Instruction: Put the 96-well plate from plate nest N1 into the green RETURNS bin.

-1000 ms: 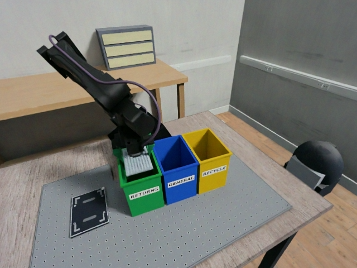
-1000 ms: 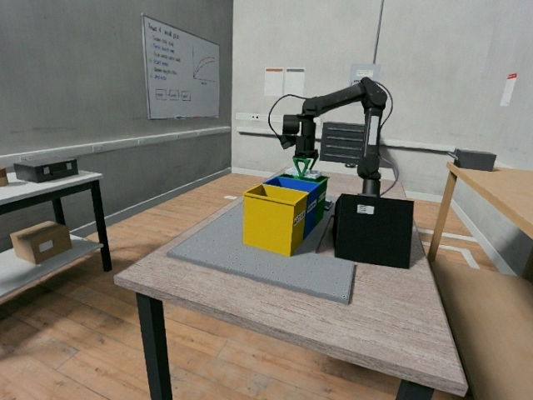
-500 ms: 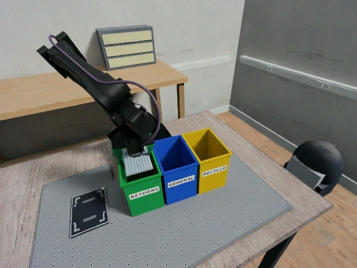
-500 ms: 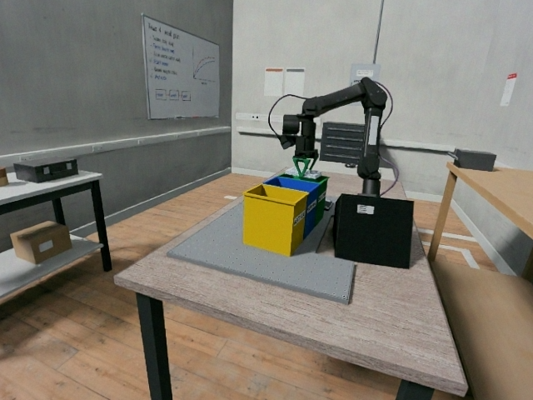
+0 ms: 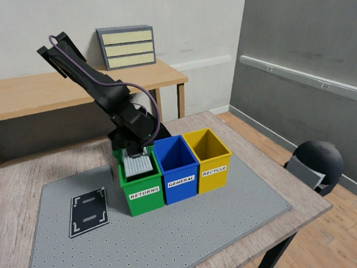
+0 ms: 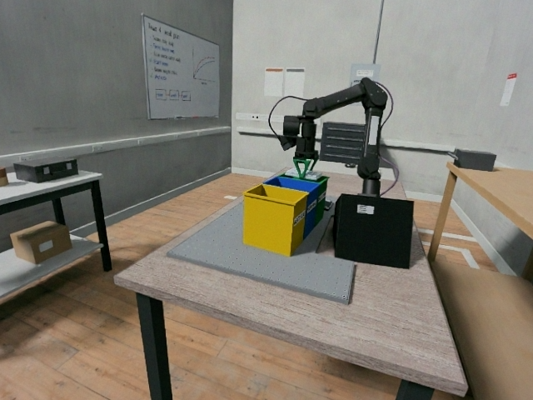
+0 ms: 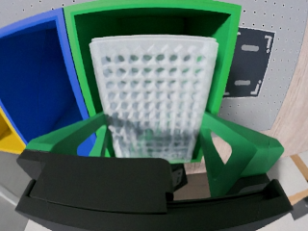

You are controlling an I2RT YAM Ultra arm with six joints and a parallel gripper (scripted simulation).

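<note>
The green returns bin lies 10 cm below my hand and 1 cm ahead of it. From my hand the other things lie so: blue general bin: 13 cm to the left, 10 cm below, 1 cm ahead; 96-well plate: 1 cm ahead; black plate nest N1: 20 cm to the right, 19 cm below.
</note>
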